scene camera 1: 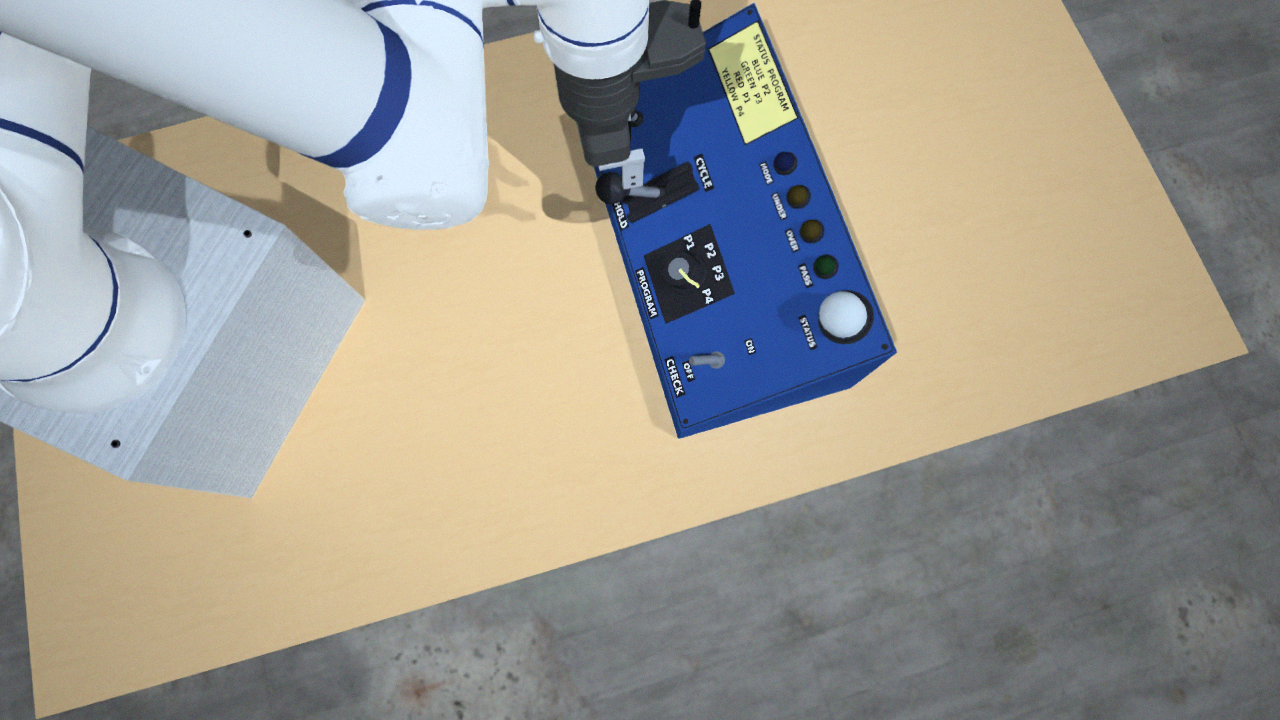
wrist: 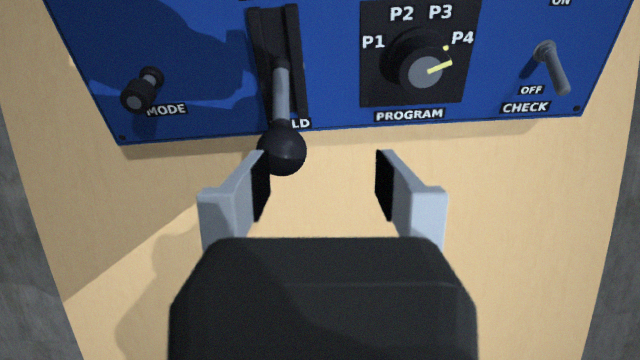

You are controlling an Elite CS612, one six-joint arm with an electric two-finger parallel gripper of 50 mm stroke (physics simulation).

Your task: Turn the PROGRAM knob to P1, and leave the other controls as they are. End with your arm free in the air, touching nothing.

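Seen in the pictures: gripper, fingertip midpoint: (scene camera 1: 626, 161) (wrist: 322, 171); arm's base at its link origin: (scene camera 1: 87, 322).
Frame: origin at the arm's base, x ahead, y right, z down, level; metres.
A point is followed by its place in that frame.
The PROGRAM knob (scene camera 1: 679, 268) {x 0.633, y -0.001, z 0.148 m} (wrist: 425, 71) {x 0.633, y -0.001, z 0.148 m} is a round dark knob with a grey cap on a black plate. Its yellow pointer line is toward P4. My gripper (wrist: 322, 171) {x 0.583, y -0.083, z 0.014 m} is open with nothing between its fingers. It is above the near edge of the blue panel, beside the lever's black ball, to the left of the knob in the wrist view. The lever ball (scene camera 1: 611, 188) {x 0.567, y -0.105, z 0.109 m} (wrist: 282, 150) {x 0.572, y -0.112, z 0.107 m} is at the HOLD end and overlaps the left fingertip in the wrist view; whether they touch I cannot tell.
The CHECK toggle (scene camera 1: 707, 360) {x 0.644, y 0.121, z 0.154 m} (wrist: 554, 67) {x 0.644, y 0.115, z 0.156 m} is at OFF. The MODE knob (wrist: 142, 90) {x 0.613, y -0.231, z 0.137 m} stands at the panel's left in the wrist view. A white STATUS dome (scene camera 1: 844, 316) {x 0.789, y 0.123, z 0.060 m}, several small lamps and a yellow label (scene camera 1: 752, 82) {x 0.772, y -0.220, z 0.105 m} are on the blue panel (scene camera 1: 760, 394) {x 0.699, y 0.174, z 0.161 m}.
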